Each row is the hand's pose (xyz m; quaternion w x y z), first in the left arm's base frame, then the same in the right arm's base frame.
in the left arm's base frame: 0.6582 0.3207 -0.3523 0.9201 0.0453 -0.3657 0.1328
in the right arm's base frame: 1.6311 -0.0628 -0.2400 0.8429 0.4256 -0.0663 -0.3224
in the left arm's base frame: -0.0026 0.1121 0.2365 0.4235 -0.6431 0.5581 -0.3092
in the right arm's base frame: 1.1905 -0.6223 0.3255 0.3807 -0.2515 0.8811 0.1243
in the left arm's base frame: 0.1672 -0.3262 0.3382 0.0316 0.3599 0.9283 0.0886
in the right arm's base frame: 1.0208 -0.9090 -0.0212 0.4211 -0.5603 -0.5960 -0.3918
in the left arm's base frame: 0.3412 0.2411 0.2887 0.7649 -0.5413 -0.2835 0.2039
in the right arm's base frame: 1.5233 -0.6485 0.1638 0.9961 -0.0606 0.0641 -0.0012
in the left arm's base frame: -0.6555 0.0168 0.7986 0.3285 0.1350 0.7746 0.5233
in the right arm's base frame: 0.8283 -1.1119 0.9422 0.0775 0.6274 0.4201 0.6511
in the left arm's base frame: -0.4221 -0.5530 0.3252 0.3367 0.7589 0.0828 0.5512
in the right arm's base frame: 0.4655 -0.9358 0.2784 0.0117 0.9475 -0.2874 0.1399
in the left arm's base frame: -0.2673 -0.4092 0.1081 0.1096 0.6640 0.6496 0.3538
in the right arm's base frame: 0.6158 -0.6941 0.1746 0.3500 -0.8469 -0.1994 -0.3471
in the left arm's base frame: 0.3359 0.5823 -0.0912 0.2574 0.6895 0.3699 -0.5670
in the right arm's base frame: 1.6652 -0.1637 0.2387 0.3941 -0.5730 -0.4649 0.5480
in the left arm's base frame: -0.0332 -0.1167 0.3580 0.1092 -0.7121 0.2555 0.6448
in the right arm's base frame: 1.0395 -0.8232 0.2558 0.5103 -0.2297 0.1058 0.8220
